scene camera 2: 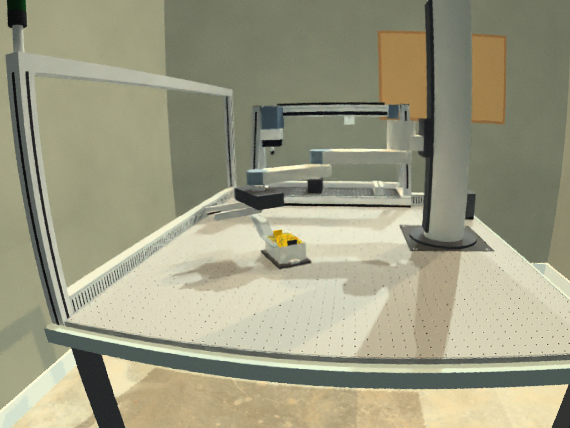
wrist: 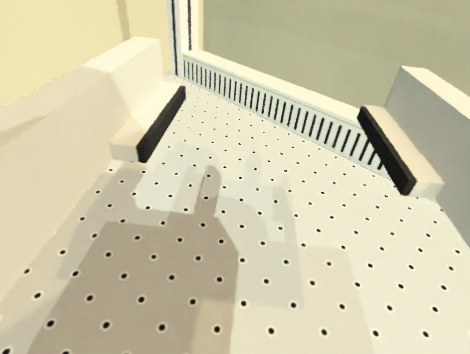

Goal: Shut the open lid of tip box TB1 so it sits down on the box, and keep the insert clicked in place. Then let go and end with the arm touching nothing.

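Places are measured from the arm's base along level axes (x ahead, y right, z down), in millimetres.
Where they show: gripper, between the fingertips: (scene camera 2: 210, 213) (wrist: 274, 80); arm's base, origin of its link: (scene camera 2: 442, 240).
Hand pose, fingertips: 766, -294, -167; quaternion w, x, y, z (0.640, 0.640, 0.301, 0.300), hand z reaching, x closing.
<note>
Each offset is from my fingertips to the top centre of the thing, as dx, dy, dz. "spot": to the spot under its first point.
Tip box TB1 {-213, +61, +88} (scene camera 2: 287, 252) is a pale box on a dark base plate {spot: -225, -21, +146} (scene camera 2: 284, 265) near the middle of the table in the scene view. Its whitish lid {spot: -159, -7, +33} (scene camera 2: 261, 226) stands open, tilted up and back on the left side. The yellow insert {-213, +61, +79} (scene camera 2: 278, 239) sits in the box with a small black part on it; whether it is clicked in cannot be told. My gripper (scene camera 2: 211, 213) (wrist: 274, 80) is shut with nothing held; a gap shows between its black pads in the wrist view. It is low, behind and left of the lid, apart from it. The box does not show in the wrist view.
The arm's column (scene camera 2: 452, 125) stands right of the box. A gantry frame (scene camera 2: 405, 175) with a dark block {spot: -241, +809, +69} (scene camera 2: 315, 186) stands at the back. A slotted rail {spot: +246, -108, +107} (scene camera 2: 127, 255) (wrist: 270, 106) and an upright frame (scene camera 2: 230, 135) line the left side.
</note>
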